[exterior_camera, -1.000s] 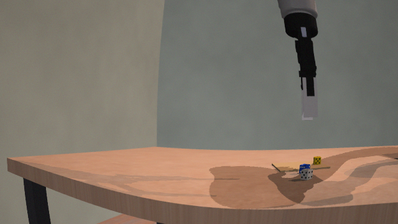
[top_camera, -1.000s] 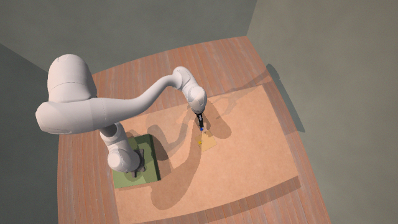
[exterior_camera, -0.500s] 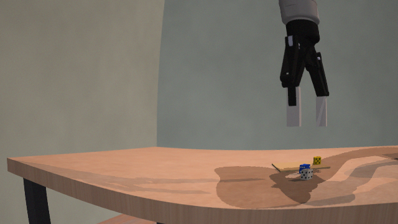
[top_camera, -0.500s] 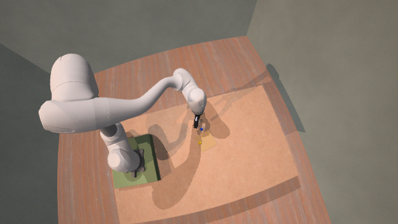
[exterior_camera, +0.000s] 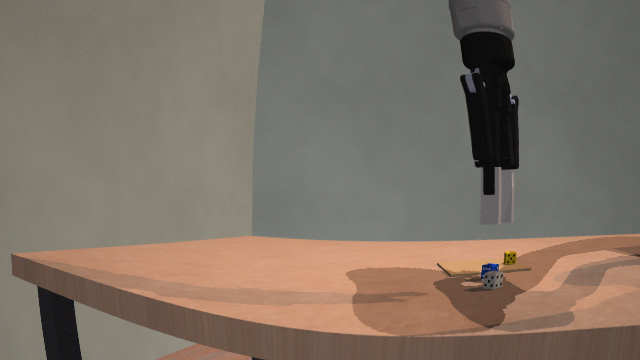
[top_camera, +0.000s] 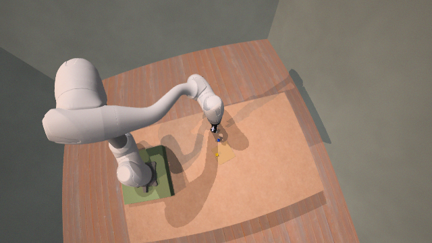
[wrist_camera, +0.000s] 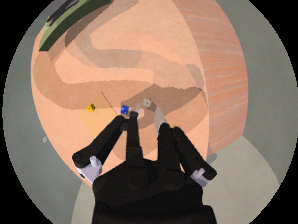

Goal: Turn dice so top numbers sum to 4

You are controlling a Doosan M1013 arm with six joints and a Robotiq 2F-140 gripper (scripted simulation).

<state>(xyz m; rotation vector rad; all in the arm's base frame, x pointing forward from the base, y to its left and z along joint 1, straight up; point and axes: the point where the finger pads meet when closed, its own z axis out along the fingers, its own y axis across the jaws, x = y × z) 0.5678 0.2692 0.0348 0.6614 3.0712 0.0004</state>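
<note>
The white die is 100 mm below my hand. Round my hand: yellow die (20 mm behind, 180 mm to the right, 100 mm below); then tan mat (30 mm ahead, 170 mm to the right, 110 mm below); then blue die (10 mm ahead, 70 mm to the right, 100 mm below).
</note>
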